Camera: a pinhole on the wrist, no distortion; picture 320 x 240 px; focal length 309.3 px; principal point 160.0 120.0 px. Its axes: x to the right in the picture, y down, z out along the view. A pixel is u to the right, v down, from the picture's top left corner.
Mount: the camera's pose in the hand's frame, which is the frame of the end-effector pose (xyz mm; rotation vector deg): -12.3 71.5 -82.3 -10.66 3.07 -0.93
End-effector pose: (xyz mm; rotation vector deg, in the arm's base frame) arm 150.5 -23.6 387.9 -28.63 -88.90 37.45
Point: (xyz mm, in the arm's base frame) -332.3 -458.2 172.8
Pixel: outside the picture
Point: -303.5 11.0 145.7
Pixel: 83 145
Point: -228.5 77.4 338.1
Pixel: 195 106
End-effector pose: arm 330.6 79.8 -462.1 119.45 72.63 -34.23
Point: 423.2 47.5 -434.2
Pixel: 196 176
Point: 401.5 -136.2 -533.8
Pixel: 96 114
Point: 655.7 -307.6 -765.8
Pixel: 201 207
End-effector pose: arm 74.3 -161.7 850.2 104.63 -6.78 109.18
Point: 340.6 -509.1 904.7
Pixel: 123 152
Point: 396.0 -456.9 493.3
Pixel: outside the picture
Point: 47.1 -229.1 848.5
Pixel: 109 53
